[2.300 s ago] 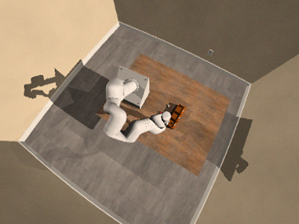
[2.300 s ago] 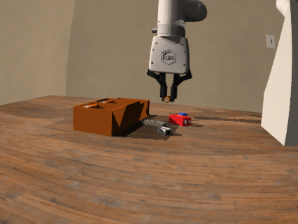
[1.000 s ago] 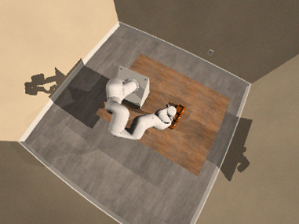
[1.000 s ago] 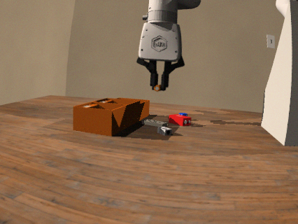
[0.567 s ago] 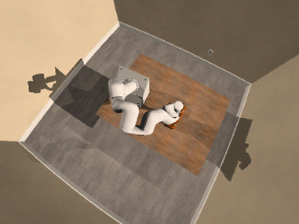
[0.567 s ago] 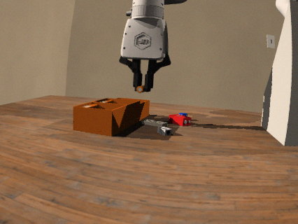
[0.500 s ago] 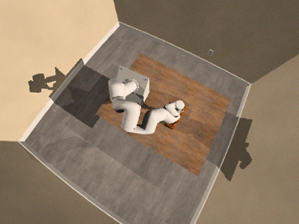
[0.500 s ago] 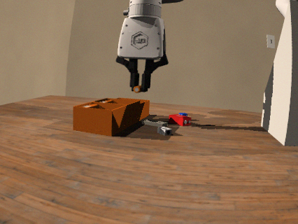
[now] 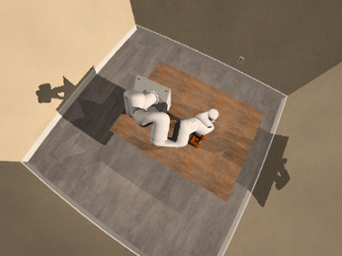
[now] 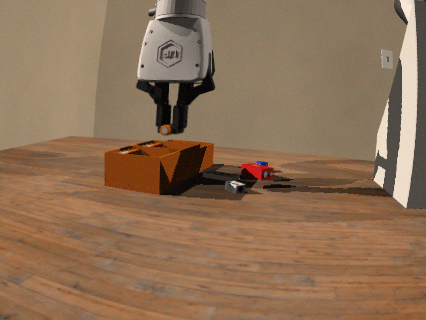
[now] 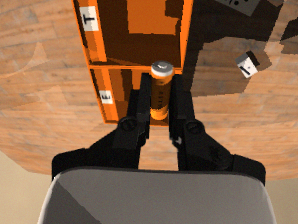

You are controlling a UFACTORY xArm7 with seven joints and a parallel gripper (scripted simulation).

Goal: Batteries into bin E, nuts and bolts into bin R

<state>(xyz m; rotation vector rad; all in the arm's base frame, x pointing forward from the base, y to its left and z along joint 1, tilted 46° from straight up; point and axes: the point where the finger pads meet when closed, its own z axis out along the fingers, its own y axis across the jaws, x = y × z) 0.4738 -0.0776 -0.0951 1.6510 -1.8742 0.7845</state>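
My hand is 13 cm past the red block, 8 cm to the left of it and 8 cm above it. From my hand the other things lie so: orange cylindrical battery 2 cm below; then orange bin 2 cm ahead, 5 cm to the right, 7 cm below; then pale grey block 10 cm behind, 3 cm to the left, 8 cm below.
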